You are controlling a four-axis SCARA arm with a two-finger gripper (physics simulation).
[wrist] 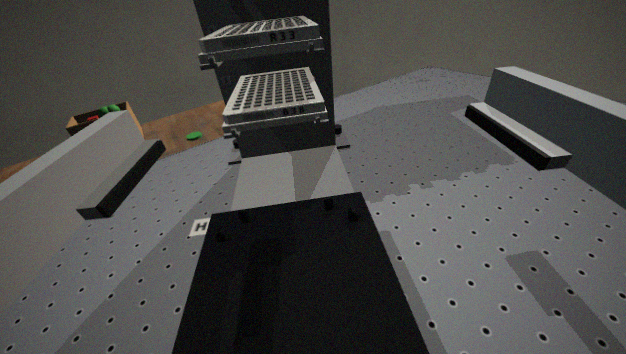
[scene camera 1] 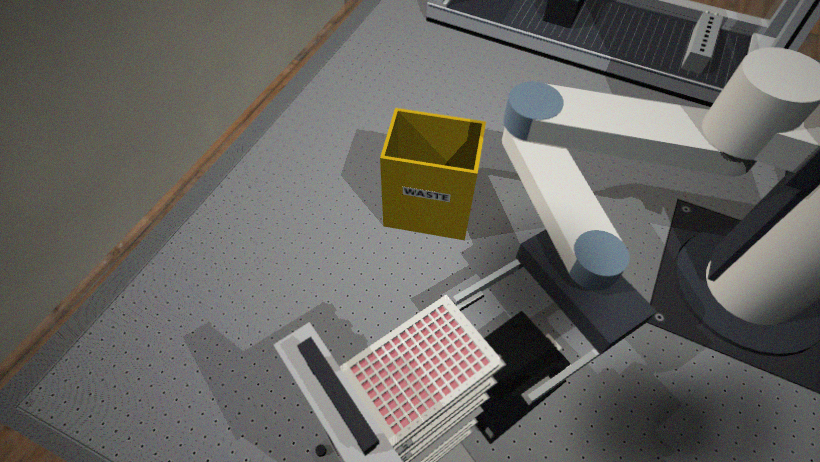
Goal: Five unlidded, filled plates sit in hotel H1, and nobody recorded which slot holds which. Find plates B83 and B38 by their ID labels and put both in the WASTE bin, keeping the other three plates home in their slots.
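Places are measured from the arm's base along level axes (x right, y ahead, z up), in metres.
Pixels of known places: gripper, between the fingertips: (wrist: 312, 109); arm's base, origin of its link: (scene camera 1: 744, 291).
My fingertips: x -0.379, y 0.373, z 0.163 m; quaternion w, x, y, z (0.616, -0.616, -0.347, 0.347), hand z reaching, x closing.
For each thing: its top centre in the pictures, then the offset to it from my fingertips. "*": a spot on its surface instead.
- upper plate, centre of its top: (wrist: 262, 24) dz +0.025, dx -0.141, dy +0.047 m
- lower plate, centre of its top: (wrist: 274, 86) dz -0.028, dx -0.141, dy +0.047 m
- yellow WASTE bin, centre of its top: (scene camera 1: 434, 139) dz +0.049, dx +0.281, dy +0.215 m
- black platform, centre of its top: (wrist: 289, 293) (scene camera 1: 510, 366) dz -0.081, dx +0.022, dy -0.039 m
- pale slotted block, a spot on its surface: (scene camera 1: 702, 43) * dz -0.057, dx +0.906, dy -0.165 m
The hotel H1 (scene camera 1: 305, 338) (wrist: 295, 145) holds plates in a vertical stack. Its top plate (scene camera 1: 424, 367) has pink-filled wells; its label does not show in the scene view, where edges of lower plates show beneath it. In the wrist view an upper plate (wrist: 262, 34) is labelled R33; the lower plate (wrist: 275, 95) has a blurred label that looks like B38. My gripper (scene camera 1: 490, 349) (wrist: 312, 109) is open and empty, its fingers wide apart in front of the hotel, the tips near the top plate's side in the scene view. The yellow WASTE bin (scene camera 1: 427, 215) stands upright, behind the hotel.
A black platform (scene camera 1: 516, 367) (wrist: 300, 280) lies in front of the hotel, beneath the gripper. A dark ribbed tray (scene camera 1: 516, 34) with a black block and a pale slotted block (scene camera 1: 702, 43) stands at the upper right. The arm's column is at the right. An open box (wrist: 131, 117) is beyond the table.
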